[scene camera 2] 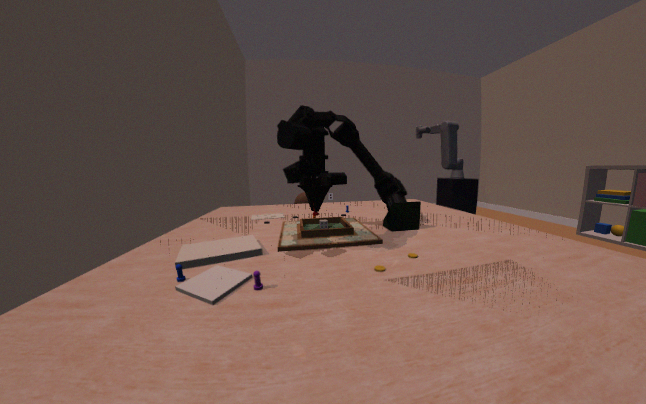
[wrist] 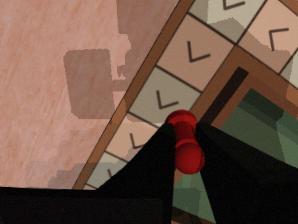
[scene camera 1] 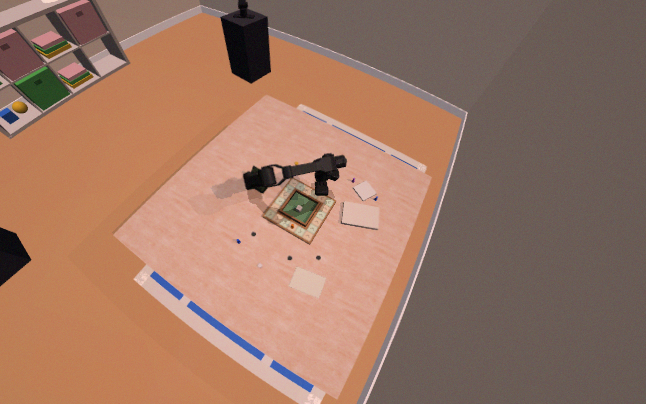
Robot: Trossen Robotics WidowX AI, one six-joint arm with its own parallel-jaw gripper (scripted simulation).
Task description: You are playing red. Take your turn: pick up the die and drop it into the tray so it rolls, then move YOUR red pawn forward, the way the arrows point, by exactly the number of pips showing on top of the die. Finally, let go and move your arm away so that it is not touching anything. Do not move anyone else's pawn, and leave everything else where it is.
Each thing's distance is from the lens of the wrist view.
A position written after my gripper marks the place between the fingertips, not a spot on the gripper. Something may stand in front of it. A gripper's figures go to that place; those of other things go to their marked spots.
my gripper (wrist: 183, 132): 0.10 m
red pawn (wrist: 189, 158): 0.08 m
